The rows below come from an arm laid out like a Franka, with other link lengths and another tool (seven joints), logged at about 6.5 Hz.
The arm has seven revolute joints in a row. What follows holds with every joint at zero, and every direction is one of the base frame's.
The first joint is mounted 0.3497 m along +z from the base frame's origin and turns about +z.
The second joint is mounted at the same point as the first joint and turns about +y.
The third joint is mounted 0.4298 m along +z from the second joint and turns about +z.
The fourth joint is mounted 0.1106 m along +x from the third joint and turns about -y.
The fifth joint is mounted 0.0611 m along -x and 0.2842 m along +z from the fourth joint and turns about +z.
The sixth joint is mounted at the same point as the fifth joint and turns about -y.
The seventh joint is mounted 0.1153 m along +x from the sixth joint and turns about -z.
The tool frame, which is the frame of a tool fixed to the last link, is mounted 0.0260 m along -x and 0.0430 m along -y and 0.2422 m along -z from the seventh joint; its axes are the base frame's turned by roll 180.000, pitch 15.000 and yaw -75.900 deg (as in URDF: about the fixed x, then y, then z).
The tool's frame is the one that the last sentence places.
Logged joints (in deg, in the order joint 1, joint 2, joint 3, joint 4, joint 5, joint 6, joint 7), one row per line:
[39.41, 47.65, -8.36, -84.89, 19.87, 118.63, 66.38]
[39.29, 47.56, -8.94, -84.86, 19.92, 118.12, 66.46]
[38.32, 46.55, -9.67, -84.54, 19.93, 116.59, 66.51]
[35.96, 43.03, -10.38, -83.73, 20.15, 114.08, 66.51]
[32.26, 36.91, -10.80, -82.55, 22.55, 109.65, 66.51]
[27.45, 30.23, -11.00, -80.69, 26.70, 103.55, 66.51]
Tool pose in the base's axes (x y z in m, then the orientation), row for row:
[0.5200, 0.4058, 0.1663, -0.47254, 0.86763, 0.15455, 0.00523]
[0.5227, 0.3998, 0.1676, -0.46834, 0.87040, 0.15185, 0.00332]
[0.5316, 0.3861, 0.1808, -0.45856, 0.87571, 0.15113, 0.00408]
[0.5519, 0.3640, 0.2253, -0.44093, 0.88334, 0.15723, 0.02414]
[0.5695, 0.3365, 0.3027, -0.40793, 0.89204, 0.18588, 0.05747]
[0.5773, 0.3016, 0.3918, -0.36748, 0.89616, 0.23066, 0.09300]
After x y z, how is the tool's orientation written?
As a quaternion, x y z w.
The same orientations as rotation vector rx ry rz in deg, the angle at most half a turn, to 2 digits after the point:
[-84.78, 155.66, 27.73]
[-84.12, 156.34, 27.28]
[-82.33, 157.22, 27.13]
[-78.17, 156.60, 27.87]
[-70.86, 154.95, 32.29]
[-62.50, 152.41, 39.23]

